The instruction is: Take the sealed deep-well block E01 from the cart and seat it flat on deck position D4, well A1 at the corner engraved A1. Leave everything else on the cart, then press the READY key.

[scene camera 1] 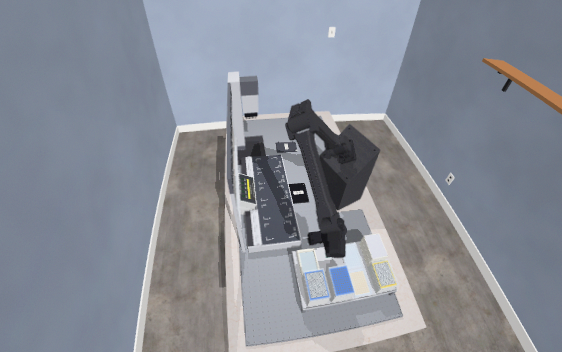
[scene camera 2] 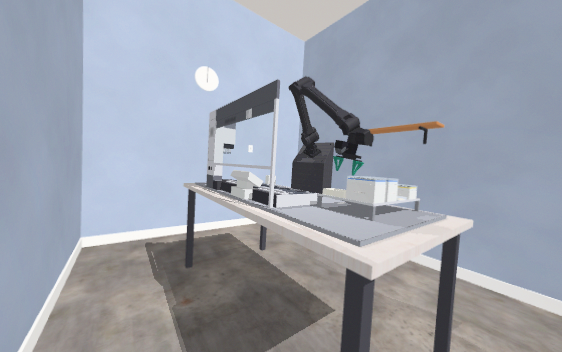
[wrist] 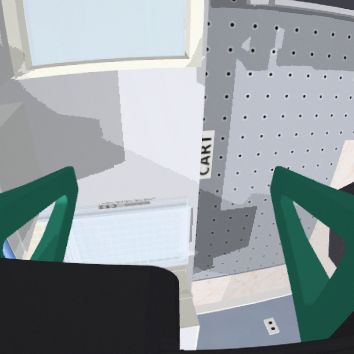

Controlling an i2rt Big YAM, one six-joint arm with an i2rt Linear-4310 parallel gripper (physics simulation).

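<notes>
My gripper [scene camera 2: 346, 171] [wrist: 173, 177] is open and empty, above the cart [scene camera 1: 350, 301] [wrist: 160, 120]; in scene camera 1 its fingers are hidden under the wrist. A cream-rimmed block with a pale blue top [scene camera 1: 308, 260] [wrist: 107, 30] stands at the cart's deck-side corner. A low clear plate [scene camera 1: 353, 257] [wrist: 130, 237] lies on the cart, below and between the fingers in the wrist view. E01 is not legible on any item, so I cannot tell which is the block. The dark deck [scene camera 1: 268, 220] has white corner marks; D4, A1 and the READY key are not legible.
Also on the cart: a blue-topped block [scene camera 1: 341, 280], a blue-rimmed rack [scene camera 1: 316, 284], a yellow-rimmed rack [scene camera 1: 384, 274] and a white box [scene camera 1: 376, 246]. A tall gantry frame [scene camera 1: 233, 125] [scene camera 2: 275, 150] and a tilted screen [scene camera 1: 247, 189] stand along the deck's far side.
</notes>
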